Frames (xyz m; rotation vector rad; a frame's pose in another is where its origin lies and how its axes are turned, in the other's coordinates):
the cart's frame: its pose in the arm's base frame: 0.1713 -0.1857 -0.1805 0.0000 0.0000 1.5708
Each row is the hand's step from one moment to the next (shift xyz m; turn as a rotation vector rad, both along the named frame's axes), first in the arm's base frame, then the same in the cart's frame.
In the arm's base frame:
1: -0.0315 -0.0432 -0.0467 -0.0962 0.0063 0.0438
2: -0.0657 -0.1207 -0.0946 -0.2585 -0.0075 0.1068
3: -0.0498 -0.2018 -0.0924 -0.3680 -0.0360 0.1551
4: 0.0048 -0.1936 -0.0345 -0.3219 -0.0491 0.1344
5: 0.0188 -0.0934 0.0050 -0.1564 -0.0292 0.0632
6: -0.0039 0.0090 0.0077 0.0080 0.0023 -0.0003
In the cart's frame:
1: -0.0432 0.0315 -0.0467 0.0063 0.0962 0.0438
2: -0.1207 0.0657 -0.0946 -0.0075 0.2585 0.1068
3: -0.2018 0.0498 -0.0924 -0.0360 0.3680 0.1551
4: -0.1936 -0.0048 -0.0345 -0.0491 0.3219 0.1344
5: -0.0934 -0.0188 0.0050 -0.0292 0.1564 0.0632
6: 0.0090 0.0039 0.0077 0.0023 -0.0080 -0.0003

